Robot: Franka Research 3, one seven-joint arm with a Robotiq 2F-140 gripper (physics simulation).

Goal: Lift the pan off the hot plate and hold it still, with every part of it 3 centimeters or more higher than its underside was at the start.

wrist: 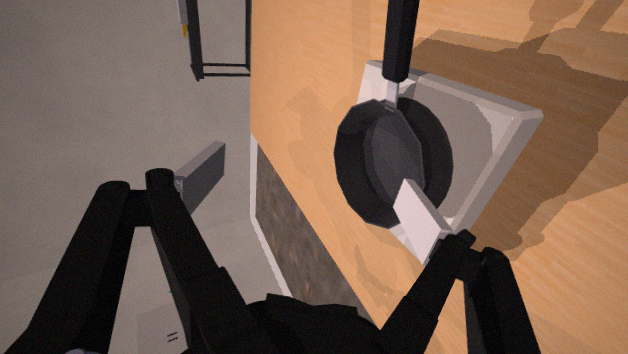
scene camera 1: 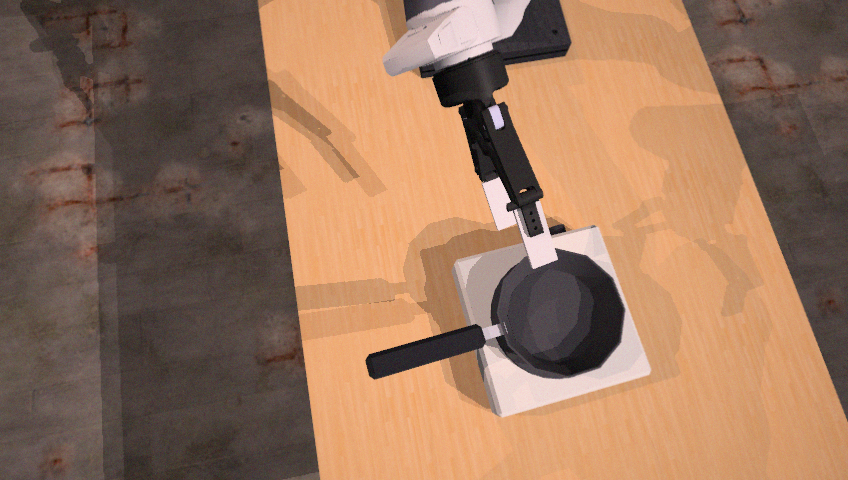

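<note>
The dark pan (scene camera 1: 559,315) (wrist: 390,145) sits on the white square hot plate (scene camera 1: 520,395) (wrist: 472,125). Its black handle (scene camera 1: 425,350) (wrist: 400,40) sticks out past the plate's edge, to the left in the scene view and to the top in the wrist view. My gripper (scene camera 1: 523,245) (wrist: 313,176) is open with nothing between its fingers. In the scene view, one white fingertip overlaps the pan's upper rim and the other shows to its upper left, beyond the plate. The gripper seems to be above the pan's rim; its exact height is hard to tell.
The hot plate's black knob (scene camera 1: 557,228) shows partly behind the finger. The wooden table (scene camera 1: 368,237) (wrist: 300,50) carries the plate and the robot's dark base (scene camera 1: 538,44). Several arm shadows fall on the table. A dark frame (wrist: 196,50) stands beyond the table edge.
</note>
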